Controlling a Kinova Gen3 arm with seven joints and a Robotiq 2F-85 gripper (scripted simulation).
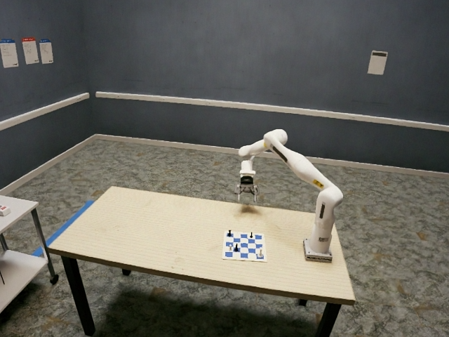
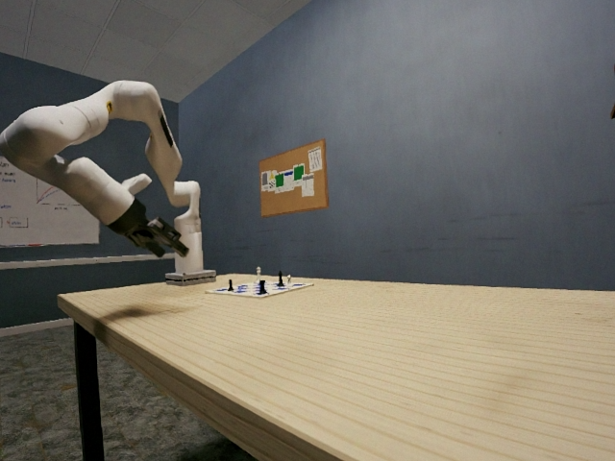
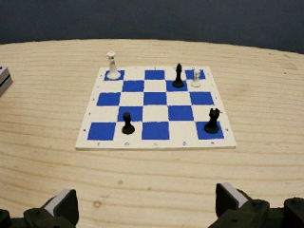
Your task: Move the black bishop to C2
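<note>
Right now my hand is 300 mm to the right of the white pawn, 100 mm above it and 90 mm short of it. Round my hand: black piece (190 mm to the left, 100 mm below, 20 mm behind); chessboard (260 mm to the left, 110 mm below, 20 mm ahead); white chess piece (340 mm to the left, 90 mm below, 50 mm behind).
</note>
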